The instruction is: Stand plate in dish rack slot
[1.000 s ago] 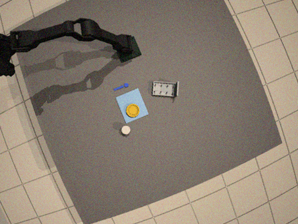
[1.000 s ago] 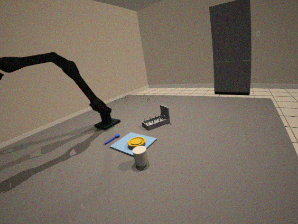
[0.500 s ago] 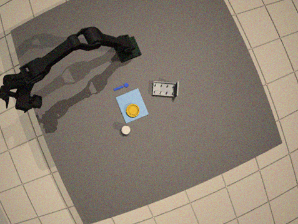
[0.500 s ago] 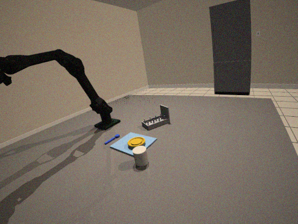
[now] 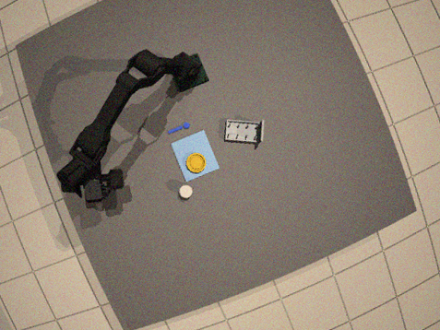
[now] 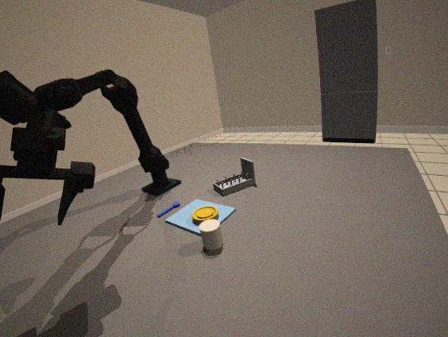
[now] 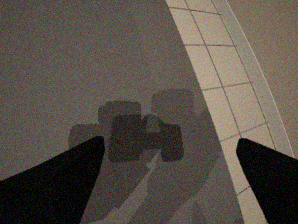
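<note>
My gripper tip is now 330 mm to the right of the yellow plate, 160 mm above it and 40 mm past it. Round my gripper tip: blue spoon 310 mm to the left, 180 mm below, 180 mm behind; light blue mat 330 mm to the left, 180 mm below, 60 mm behind; cup 280 mm to the left, 150 mm below, 50 mm ahead.
</note>
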